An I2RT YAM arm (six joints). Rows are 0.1 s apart.
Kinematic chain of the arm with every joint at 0, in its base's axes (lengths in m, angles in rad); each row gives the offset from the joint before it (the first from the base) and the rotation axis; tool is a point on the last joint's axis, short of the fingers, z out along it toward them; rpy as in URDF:
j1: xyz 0 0 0.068 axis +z
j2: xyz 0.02 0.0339 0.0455 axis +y
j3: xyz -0.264 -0.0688 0 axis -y
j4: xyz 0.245 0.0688 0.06 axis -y
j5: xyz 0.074 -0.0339 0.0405 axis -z
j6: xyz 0.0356 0 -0.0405 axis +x
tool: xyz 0 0 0 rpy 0 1.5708 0
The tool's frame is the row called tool.
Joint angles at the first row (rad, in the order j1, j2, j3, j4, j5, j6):
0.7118, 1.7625, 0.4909, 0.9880, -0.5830, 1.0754
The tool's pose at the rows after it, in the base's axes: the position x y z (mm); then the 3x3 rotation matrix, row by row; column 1 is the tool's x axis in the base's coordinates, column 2 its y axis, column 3 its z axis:
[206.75, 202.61, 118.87], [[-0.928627, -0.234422, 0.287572], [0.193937, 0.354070, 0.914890], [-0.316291, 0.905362, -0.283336]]
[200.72, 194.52, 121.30], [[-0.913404, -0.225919, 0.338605], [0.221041, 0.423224, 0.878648], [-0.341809, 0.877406, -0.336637]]
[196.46, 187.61, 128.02], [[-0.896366, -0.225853, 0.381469], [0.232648, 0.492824, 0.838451], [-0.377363, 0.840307, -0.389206]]
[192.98, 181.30, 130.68], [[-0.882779, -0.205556, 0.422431], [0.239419, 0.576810, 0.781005], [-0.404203, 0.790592, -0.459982]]
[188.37, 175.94, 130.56], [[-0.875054, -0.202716, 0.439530], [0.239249, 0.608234, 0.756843], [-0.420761, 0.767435, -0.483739]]
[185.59, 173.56, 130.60], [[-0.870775, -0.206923, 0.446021], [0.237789, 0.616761, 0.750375], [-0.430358, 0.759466, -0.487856]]
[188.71, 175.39, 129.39], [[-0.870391, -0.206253, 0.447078], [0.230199, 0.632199, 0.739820], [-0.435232, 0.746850, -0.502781]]
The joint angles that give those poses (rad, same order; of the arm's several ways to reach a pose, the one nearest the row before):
0.7133, 1.7488, 0.4482, 0.9665, -0.5278, 1.0616
0.7133, 1.6800, 0.4204, 0.8747, -0.4588, 1.0218
0.7118, 1.5955, 0.4111, 0.7489, -0.3960, 0.9711
0.7118, 1.5310, 0.4111, 0.6138, -0.3209, 0.9251
0.7118, 1.4957, 0.3927, 0.5738, -0.2900, 0.9036
0.7133, 1.4788, 0.3804, 0.5661, -0.2792, 0.8943
0.7118, 1.4955, 0.3972, 0.5492, -0.2715, 0.8805

